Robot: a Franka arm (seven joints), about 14 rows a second.
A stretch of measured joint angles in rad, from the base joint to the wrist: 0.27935 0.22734 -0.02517 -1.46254 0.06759 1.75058 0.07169; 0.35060 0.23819 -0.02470 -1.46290 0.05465 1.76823 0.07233; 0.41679 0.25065 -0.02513 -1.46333 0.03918 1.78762 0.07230; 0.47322 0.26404 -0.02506 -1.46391 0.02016 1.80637 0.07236; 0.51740 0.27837 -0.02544 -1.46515 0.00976 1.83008 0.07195; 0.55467 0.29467 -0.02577 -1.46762 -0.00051 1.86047 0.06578; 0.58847 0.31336 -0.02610 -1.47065 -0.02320 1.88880 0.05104; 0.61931 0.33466 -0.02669 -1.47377 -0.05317 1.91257 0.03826; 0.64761 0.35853 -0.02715 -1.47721 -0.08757 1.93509 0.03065; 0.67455 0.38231 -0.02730 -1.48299 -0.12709 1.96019 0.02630; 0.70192 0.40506 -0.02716 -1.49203 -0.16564 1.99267 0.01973; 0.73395 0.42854 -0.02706 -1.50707 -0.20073 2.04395 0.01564; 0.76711 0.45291 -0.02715 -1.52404 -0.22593 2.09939 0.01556; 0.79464 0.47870 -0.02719 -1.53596 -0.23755 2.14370 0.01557; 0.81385 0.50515 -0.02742 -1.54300 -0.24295 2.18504 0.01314
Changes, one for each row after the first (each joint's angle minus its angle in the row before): 0.07125 0.01085 0.00047 -0.00036 -0.01294 0.01765 0.00064; 0.06619 0.01246 -0.00043 -0.00043 -0.01547 0.01939 -0.00003; 0.05643 0.01339 0.00007 -0.00058 -0.01902 0.01875 0.00006; 0.04418 0.01433 -0.00038 -0.00124 -0.01040 0.02371 -0.00041; 0.03727 0.01630 -0.00033 -0.00247 -0.01027 0.03039 -0.00617; 0.03380 0.01869 -0.00033 -0.00303 -0.02269 0.02833 -0.01474; 0.03084 0.02130 -0.00059 -0.00312 -0.02997 0.02377 -0.01278; 0.02830 0.02387 -0.00046 -0.00344 -0.03440 0.02252 -0.00761; 0.02694 0.02378 -0.00015 -0.00578 -0.03952 0.02510 -0.00435; 0.02737 0.02275 0.00014 -0.00904 -0.03855 0.03248 -0.00657; 0.03203 0.02348 0.00010 -0.01504 -0.03509 0.05128 -0.00409; 0.03316 0.02437 -0.00009 -0.01697 -0.02520 0.05544 -0.00008; 0.02753 0.02579 -0.00004 -0.01192 -0.01162 0.04431 0.00001; 0.01921 0.02645 -0.00023 -0.00704 -0.00540 0.04134 -0.00243
